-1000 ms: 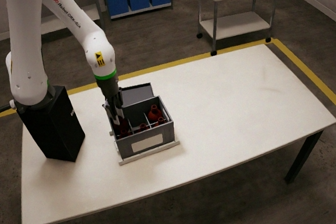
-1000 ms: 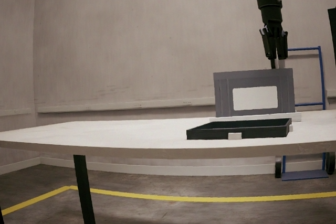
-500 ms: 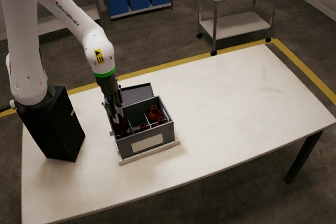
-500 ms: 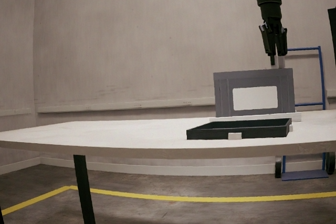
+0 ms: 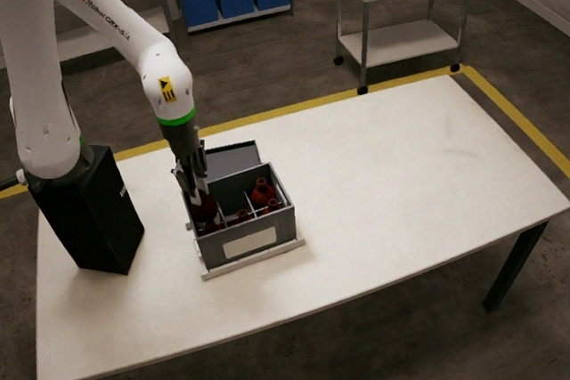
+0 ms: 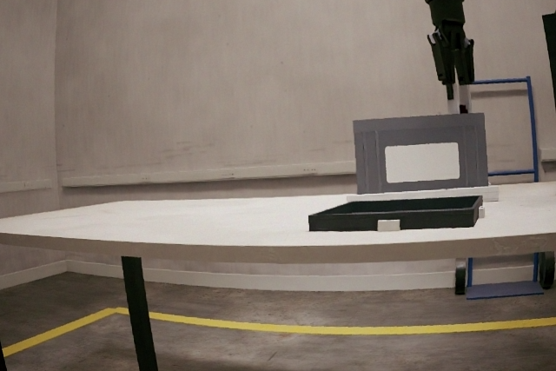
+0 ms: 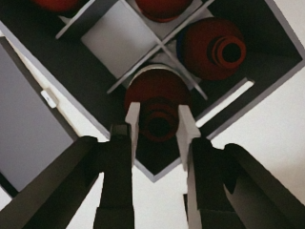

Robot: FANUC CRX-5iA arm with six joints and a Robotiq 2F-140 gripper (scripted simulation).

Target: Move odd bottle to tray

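Right now my hand is 90 mm above the bottle. The rest, counted from my hand: crate 80 mm ahead, 50 mm to the right, 120 mm below; then dark tray 140 mm ahead, 230 mm to the left, 190 mm below.
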